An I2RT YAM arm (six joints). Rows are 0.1 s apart.
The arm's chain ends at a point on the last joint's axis. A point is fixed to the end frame.
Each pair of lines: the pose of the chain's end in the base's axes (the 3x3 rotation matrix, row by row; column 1 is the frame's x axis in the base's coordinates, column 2 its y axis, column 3 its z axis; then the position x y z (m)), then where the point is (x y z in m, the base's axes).
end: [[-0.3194, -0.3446, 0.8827], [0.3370, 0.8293, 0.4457], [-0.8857, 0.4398, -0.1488]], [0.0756, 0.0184, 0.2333]
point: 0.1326 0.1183 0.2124
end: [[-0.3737, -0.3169, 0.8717], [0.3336, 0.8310, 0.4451], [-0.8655, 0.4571, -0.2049]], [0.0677, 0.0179, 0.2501]
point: 0.1233 0.1177 0.2253
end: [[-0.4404, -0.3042, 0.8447], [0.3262, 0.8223, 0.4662], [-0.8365, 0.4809, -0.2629]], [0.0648, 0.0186, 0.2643]
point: 0.1162 0.1198 0.2361
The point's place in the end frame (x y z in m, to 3 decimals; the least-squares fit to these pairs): 0.034 0.054 0.098
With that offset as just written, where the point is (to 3 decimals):
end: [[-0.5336, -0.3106, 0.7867], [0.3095, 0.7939, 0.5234], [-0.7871, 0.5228, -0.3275]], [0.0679, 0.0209, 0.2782]
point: 0.110 0.126 0.248
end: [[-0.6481, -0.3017, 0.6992], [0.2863, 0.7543, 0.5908], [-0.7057, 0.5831, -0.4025]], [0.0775, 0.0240, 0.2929]
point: 0.108 0.132 0.261
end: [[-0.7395, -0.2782, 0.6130], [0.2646, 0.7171, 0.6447], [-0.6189, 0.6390, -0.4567]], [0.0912, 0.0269, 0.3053]
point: 0.111 0.138 0.274
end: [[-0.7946, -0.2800, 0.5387], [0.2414, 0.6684, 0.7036], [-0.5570, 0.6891, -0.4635]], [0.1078, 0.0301, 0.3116]
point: 0.118 0.143 0.284
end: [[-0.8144, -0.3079, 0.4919], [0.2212, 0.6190, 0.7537], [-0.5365, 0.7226, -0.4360]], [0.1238, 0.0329, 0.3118]
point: 0.128 0.148 0.290
